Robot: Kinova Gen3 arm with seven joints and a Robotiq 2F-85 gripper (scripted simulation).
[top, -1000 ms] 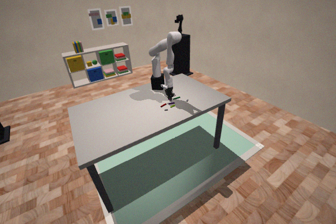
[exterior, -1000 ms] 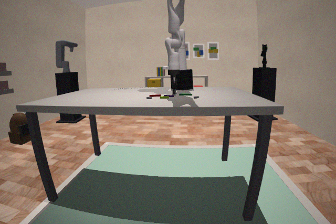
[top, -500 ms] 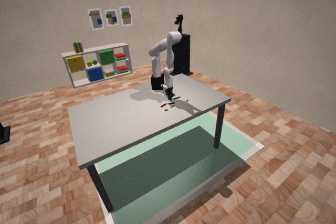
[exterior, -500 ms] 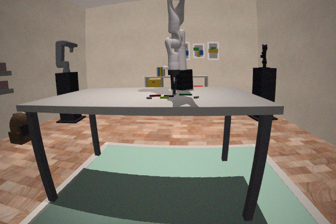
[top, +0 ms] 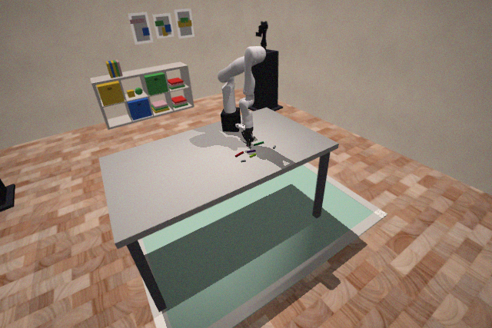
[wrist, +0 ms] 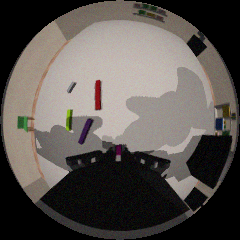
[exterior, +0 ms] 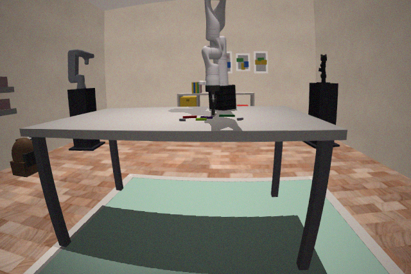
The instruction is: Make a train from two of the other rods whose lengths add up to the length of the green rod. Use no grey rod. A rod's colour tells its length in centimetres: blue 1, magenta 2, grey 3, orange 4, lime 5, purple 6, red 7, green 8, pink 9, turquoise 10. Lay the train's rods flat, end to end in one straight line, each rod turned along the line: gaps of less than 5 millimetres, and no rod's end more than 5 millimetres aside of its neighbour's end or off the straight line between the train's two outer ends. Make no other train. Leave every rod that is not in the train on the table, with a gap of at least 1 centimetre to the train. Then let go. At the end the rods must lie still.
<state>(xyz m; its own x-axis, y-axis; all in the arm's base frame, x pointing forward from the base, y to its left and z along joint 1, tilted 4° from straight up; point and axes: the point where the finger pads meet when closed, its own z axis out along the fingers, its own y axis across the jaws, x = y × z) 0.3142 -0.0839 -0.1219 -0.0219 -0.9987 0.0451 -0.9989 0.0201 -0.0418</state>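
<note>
Right now my hand is 70 mm to the right of the green rod, 30 mm short of it and 10 mm above it. Round my hand: magenta rod: 10 mm below; then purple rod: 70 mm ahead, 40 mm to the right, 10 mm below; then red rod: 120 mm to the right, 50 mm ahead, 10 mm below.
</note>
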